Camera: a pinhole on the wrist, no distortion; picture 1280 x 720 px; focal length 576.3 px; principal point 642.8 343.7 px. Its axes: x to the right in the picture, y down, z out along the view. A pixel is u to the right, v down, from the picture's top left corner.
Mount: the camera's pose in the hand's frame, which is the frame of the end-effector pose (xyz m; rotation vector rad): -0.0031 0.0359 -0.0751 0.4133 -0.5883 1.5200
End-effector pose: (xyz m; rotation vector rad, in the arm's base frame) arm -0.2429 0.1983 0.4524 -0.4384 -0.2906 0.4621
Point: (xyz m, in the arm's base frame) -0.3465 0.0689 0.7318
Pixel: 646 433
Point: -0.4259 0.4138 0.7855
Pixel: 1167 250
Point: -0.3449 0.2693 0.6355
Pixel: 994 312
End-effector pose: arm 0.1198 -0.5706 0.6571 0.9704 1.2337 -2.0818
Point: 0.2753 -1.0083 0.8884
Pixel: outside the picture
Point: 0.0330 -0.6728 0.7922
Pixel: 737 376
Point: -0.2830 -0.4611 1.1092
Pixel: 305 422
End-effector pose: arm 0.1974 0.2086 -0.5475 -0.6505 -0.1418 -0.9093
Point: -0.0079 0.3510 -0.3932
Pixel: 630 567
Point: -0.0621 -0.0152 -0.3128
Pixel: 113 159
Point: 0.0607 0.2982 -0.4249
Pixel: 639 495
